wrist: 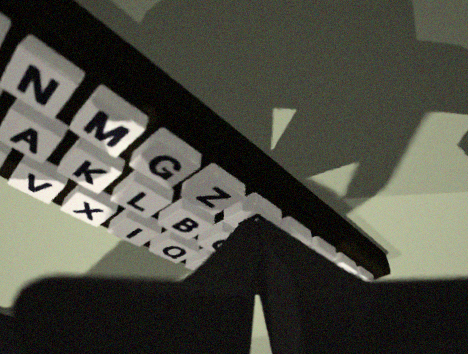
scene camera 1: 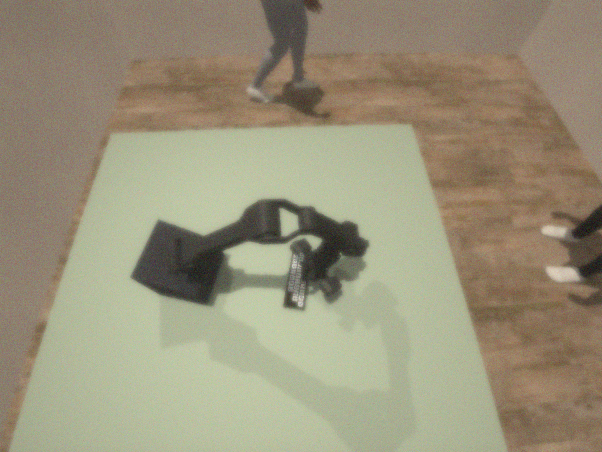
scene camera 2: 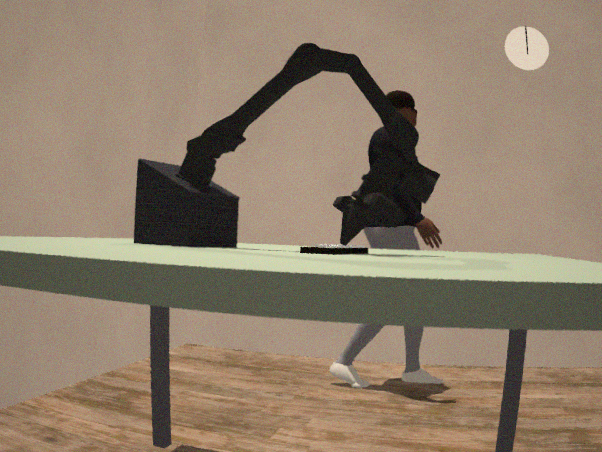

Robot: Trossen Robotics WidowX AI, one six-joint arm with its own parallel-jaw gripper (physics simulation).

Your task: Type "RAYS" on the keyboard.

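Seen in the pictures: gripper, fingertip midpoint: (wrist: 254,232) (scene camera 1: 303,281) (scene camera 2: 342,244); arm's base at its link origin: (scene camera 1: 181,261) (scene camera 2: 191,180).
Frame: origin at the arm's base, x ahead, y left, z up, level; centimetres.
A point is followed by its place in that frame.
Note:
The small black keyboard (scene camera 1: 295,295) {x 29.4, y -13.6, z -13.1 cm} (scene camera 2: 334,250) {x 31.2, y -18.0, z -13.5 cm} (wrist: 232,147) {x 35.3, y -7.9, z -13.3 cm} lies on the table, its light keys bearing dark letters. In the wrist view the A key (wrist: 25,140) {x 33.8, y -2.5, z -12.6 cm} shows at the left, and the Z key (wrist: 214,194) {x 33.9, y -8.0, z -12.6 cm} is near the middle. Beside Z is a key (wrist: 261,204) {x 33.9, y -9.6, z -12.7 cm} whose letter is hidden behind the fingertips. The keys farther right show no readable letters; R, Y and S cannot be read. My gripper (scene camera 1: 309,277) {x 32.7, y -9.9, z -12.4 cm} (scene camera 2: 343,243) {x 32.7, y -9.9, z -12.4 cm} (wrist: 254,232) {x 32.7, y -9.9, z -12.4 cm} is shut and empty, pointing down at the key beside Z. Its tips are at about key-top height; contact is unclear.
The pale green table (scene camera 1: 200,165) {x 4.9, y 45.5, z -14.2 cm} (scene camera 2: 450,305) {x 40.5, y -74.4, z -16.3 cm} bears the dark arm base (scene camera 1: 175,265) {x 1.1, y -4.3, z 7.6 cm} (scene camera 2: 185,215) {x 1.5, y -9.6, z -8.0 cm}, left of the keyboard. The arm arches over toward the keyboard. A person (scene camera 1: 285,40) (scene camera 2: 387,150) stands behind the table. Another person's white shoes (scene camera 1: 562,274) show at the right.

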